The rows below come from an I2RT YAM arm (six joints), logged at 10 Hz.
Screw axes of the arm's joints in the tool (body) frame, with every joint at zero. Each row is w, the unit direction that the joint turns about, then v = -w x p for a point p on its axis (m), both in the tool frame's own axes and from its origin. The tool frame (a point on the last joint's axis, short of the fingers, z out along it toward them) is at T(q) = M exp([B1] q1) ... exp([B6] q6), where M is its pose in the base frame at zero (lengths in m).
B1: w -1 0 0 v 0.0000 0.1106 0.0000
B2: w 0 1 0 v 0.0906 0.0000 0.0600
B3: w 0 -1 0 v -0.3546 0.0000 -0.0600
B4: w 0 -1 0 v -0.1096 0.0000 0.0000
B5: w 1 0 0 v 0.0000 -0.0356 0.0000
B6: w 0 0 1 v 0.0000 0.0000 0.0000
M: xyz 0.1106 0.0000 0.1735 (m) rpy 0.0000 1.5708 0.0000 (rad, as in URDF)
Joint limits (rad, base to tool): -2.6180..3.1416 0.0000..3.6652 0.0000..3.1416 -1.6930..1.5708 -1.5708..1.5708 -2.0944..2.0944
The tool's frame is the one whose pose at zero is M.
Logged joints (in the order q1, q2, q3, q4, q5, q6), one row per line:
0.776 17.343 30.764 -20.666 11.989 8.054
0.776 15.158 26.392 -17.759 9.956 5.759
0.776 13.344 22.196 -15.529 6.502 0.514
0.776 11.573 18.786 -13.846 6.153 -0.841
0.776 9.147 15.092 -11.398 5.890 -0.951
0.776 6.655 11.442 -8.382 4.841 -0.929
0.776 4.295 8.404 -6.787 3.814 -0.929
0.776 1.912 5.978 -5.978 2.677 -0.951
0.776 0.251 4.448 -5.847 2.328 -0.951
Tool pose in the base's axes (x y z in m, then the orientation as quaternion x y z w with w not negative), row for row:
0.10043 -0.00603 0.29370 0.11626 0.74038 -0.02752 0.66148
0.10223 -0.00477 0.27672 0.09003 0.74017 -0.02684 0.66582
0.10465 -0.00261 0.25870 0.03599 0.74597 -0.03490 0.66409
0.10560 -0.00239 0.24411 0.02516 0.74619 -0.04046 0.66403
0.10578 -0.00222 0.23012 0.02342 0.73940 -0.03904 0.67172
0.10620 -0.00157 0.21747 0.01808 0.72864 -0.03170 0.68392
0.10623 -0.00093 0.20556 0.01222 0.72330 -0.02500 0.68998
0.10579 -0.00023 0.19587 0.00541 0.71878 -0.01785 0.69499
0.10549 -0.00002 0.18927 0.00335 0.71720 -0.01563 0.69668
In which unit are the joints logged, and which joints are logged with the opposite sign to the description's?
The joints are logged in degrees. Opposite sign: none.
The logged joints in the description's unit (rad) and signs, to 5 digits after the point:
0.01354 0.30269 0.53693 -0.36069 0.20925 0.14057
0.01354 0.26456 0.46063 -0.30995 0.17376 0.10051
0.01354 0.23290 0.38739 -0.27103 0.11348 0.00897
0.01354 0.20199 0.32788 -0.24166 0.10739 -0.01468
0.01354 0.15965 0.26341 -0.19893 0.10280 -0.01660
0.01354 0.11615 0.19970 -0.14629 0.08449 -0.01621
0.01354 0.07496 0.14668 -0.11846 0.06657 -0.01621
0.01354 0.03337 0.10434 -0.10434 0.04672 -0.01660
0.01354 0.00438 0.07763 -0.10205 0.04063 -0.01660

